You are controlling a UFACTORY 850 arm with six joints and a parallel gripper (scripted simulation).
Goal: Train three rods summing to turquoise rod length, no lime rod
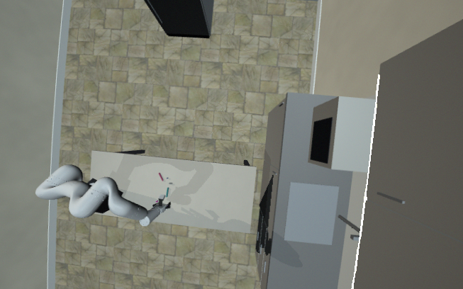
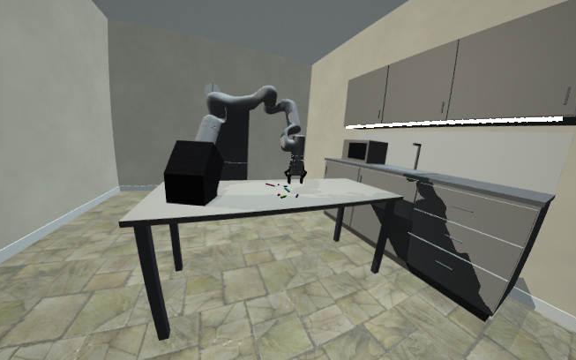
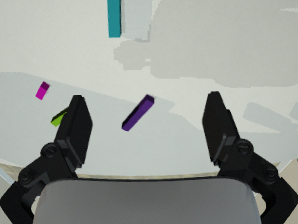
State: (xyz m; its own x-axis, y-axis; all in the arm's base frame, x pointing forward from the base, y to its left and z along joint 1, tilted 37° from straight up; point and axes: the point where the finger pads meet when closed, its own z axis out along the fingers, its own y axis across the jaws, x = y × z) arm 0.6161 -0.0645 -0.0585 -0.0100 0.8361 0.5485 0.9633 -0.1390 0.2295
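Right now my hand is 23 cm to the right of the small blue rod, 7 cm above it and 4 cm past it. The rest, counted from my hand: turquoise rod: 8 cm to the left, 7 cm below, 2 cm behind; magenta rod: 13 cm behind, 7 cm below, 3 cm to the right; purple rod: 7 cm to the right, 7 cm below, 1 cm behind.
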